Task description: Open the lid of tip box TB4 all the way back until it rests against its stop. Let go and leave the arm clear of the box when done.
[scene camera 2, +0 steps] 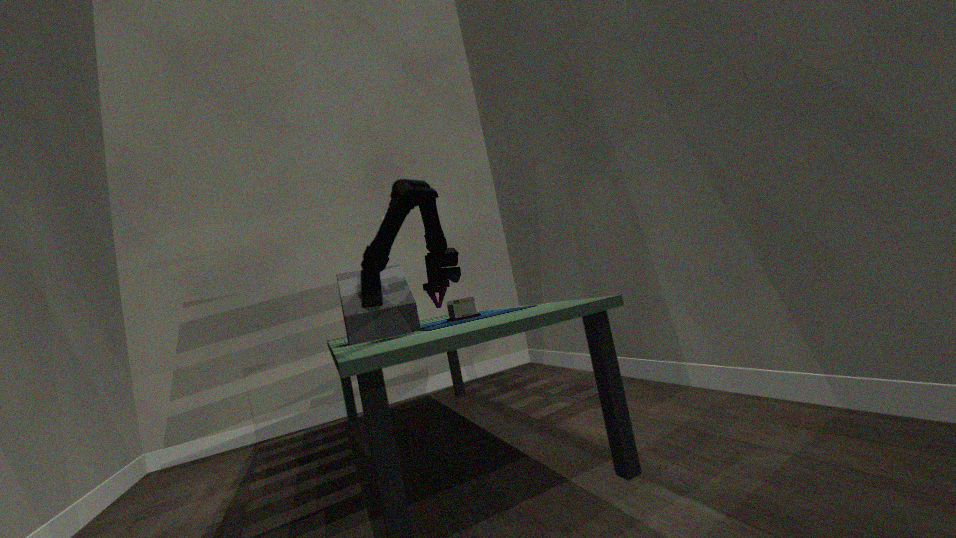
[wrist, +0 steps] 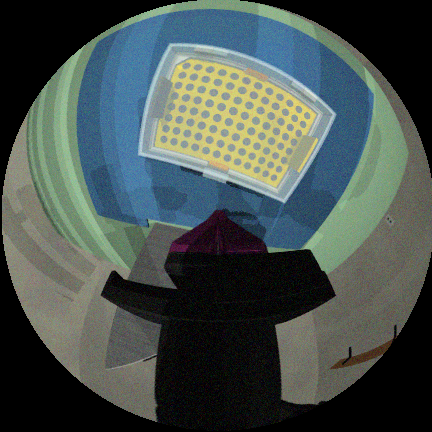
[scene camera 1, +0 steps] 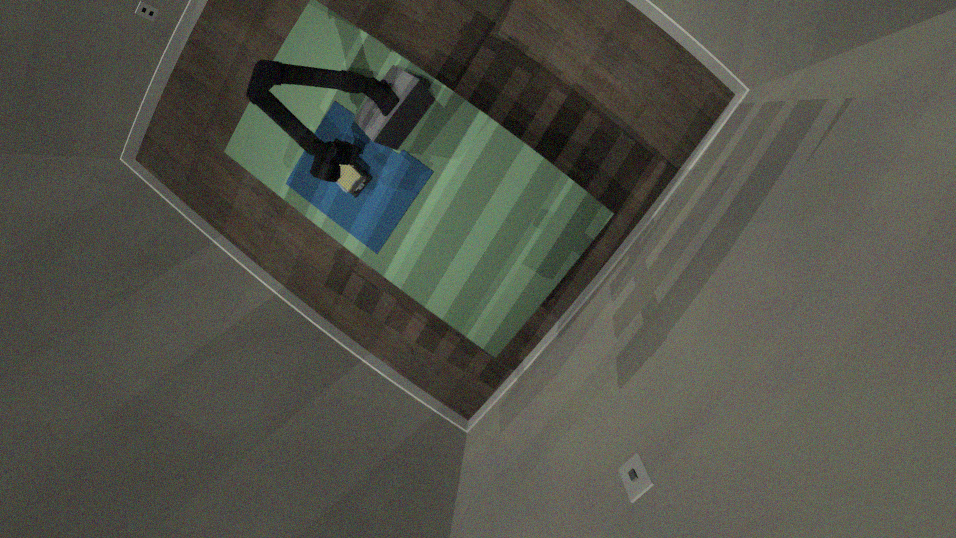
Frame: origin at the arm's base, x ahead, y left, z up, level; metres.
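Where they show: gripper, fingertip midpoint: [scene camera 2: 439,307] [wrist: 217,214] [scene camera 1: 356,153]; arm's base, link origin: [scene camera 2: 371,288] [scene camera 1: 385,97].
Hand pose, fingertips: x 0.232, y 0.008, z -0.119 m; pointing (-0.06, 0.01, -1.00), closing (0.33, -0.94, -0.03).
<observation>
Each offset is from my fingertips to the top centre of the thing. "*": to the spot under its first point. Level surfaces: height alone.
The tip box @(dy +0.017, dx +0.089, dz +0.019 m) [scene camera 1: 351,179] [scene camera 2: 461,308] [wrist: 235,120] stands upright on the blue mat. Its yellow rack with grey round holes shows through the clear lid @(* dy +0.073, dx +0.079, dz +0.019 m) [wrist: 148,110], which looks closed over it in the wrist view. A small pale tab @(* dy +0.017, dx +0.047, dz +0.019 m) [wrist: 216,176] sits at the middle of the box's near long side. No TB4 label can be read. My gripper [scene camera 2: 438,306] [wrist: 217,214] is shut and empty, pointing down, with its magenta fingertips above the mat on the arm-base side of the box, apart from it. In scene camera 1 the wrist hides the fingertips and part of the box.
The blue mat @(dz -0.059 m) [scene camera 1: 381,230] [scene camera 2: 504,311] [wrist: 115,100] lies on the green table [scene camera 1: 481,234] [scene camera 2: 467,341]. The grey block [scene camera 1: 411,113] [scene camera 2: 381,322] [wrist: 142,285] under the arm's base stands at the table's edge, behind the gripper. The room walls surround the table.
</observation>
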